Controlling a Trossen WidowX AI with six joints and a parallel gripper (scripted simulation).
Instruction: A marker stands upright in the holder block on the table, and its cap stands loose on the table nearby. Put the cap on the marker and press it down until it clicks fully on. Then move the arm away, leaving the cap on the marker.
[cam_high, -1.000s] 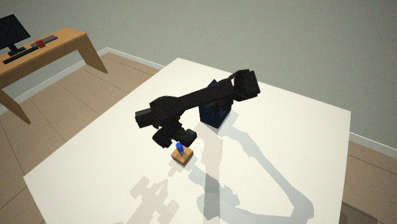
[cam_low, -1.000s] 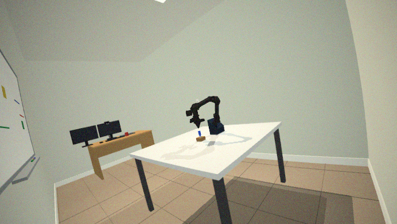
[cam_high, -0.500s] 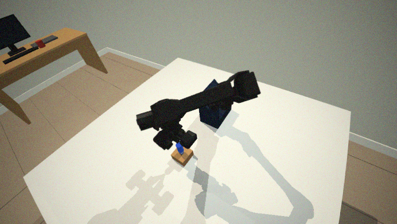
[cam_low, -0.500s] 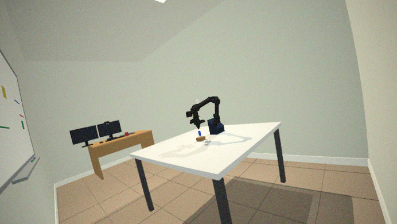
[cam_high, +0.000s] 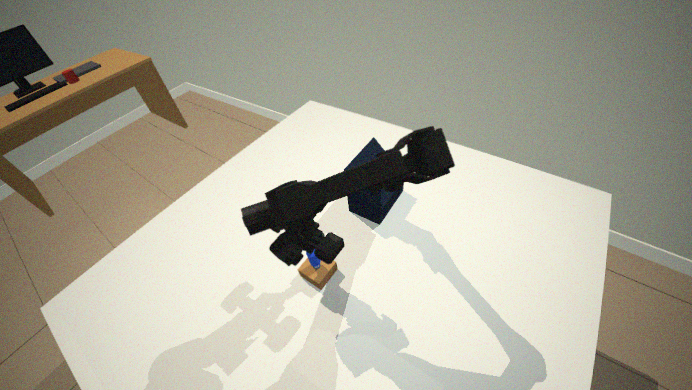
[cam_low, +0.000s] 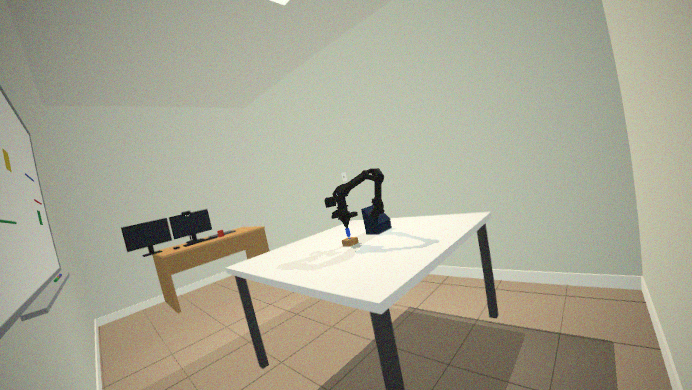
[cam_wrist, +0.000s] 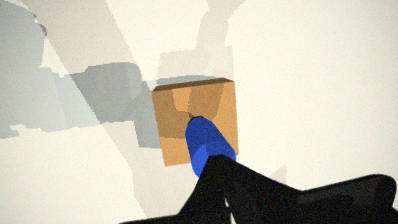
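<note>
Right now the blue marker cap is 20 mm below my gripper tip. From my gripper tip the other things lie so: holder block 90 mm below.
</note>
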